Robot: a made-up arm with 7 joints. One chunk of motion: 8 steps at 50 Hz.
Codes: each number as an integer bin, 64 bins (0 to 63) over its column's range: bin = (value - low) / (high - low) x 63, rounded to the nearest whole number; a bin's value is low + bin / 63 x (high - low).
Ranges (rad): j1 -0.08..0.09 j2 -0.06..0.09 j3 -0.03..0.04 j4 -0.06..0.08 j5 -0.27..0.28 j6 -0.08..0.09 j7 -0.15..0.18
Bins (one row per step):
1: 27 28 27 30 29 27 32
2: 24 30 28 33 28 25 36
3: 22 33 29 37 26 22 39
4: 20 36 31 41 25 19 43
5: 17 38 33 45 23 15 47
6: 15 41 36 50 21 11 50
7: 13 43 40 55 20 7 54
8: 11 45 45 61 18 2 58
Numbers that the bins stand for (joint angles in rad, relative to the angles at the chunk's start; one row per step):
1: -0.0071 0.0067 0.0000 0.0067 -0.0168 -0.0071 0.0176
2: -0.0152 0.0114 0.0011 0.0133 -0.0256 -0.0125 0.0386
3: -0.0206 0.0186 0.0022 0.0222 -0.0430 -0.0206 0.0543
4: -0.0260 0.0257 0.0044 0.0311 -0.0517 -0.0287 0.0752
5: -0.0341 0.0305 0.0067 0.0400 -0.0692 -0.0395 0.0962
6: -0.0395 0.0376 0.0100 0.0511 -0.0867 -0.0503 0.1119
7: -0.0449 0.0424 0.0144 0.0622 -0.0954 -0.0611 0.1329
8: -0.0503 0.0471 0.0200 0.0756 -0.1129 -0.0746 0.1538

